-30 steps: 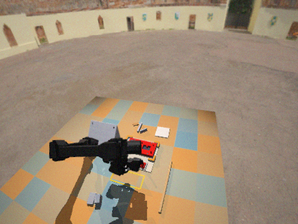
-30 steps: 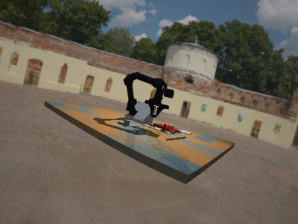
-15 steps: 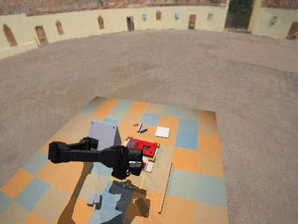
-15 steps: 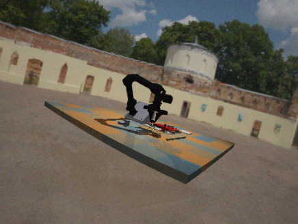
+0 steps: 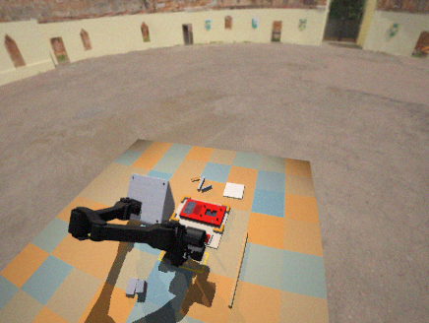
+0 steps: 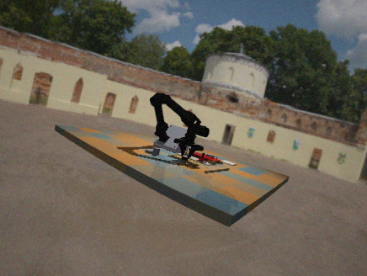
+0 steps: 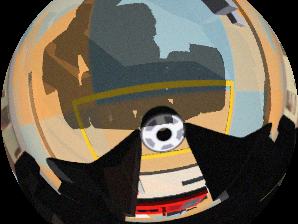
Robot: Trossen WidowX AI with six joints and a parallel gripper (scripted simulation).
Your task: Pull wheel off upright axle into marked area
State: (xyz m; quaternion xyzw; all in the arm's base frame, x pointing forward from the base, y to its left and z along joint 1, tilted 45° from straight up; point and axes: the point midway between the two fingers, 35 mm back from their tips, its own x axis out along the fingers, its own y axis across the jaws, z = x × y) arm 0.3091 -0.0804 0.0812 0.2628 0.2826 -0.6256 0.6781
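Right now the wheel is right at my gripper tip. Also, from my gripper tip: white tile (42 cm to the left, 9 cm ahead, 1 cm below); grey piece (17 cm to the right, 8 cm behind, 1 cm above); long thin rod (22 cm ahead, 4 cm to the left).
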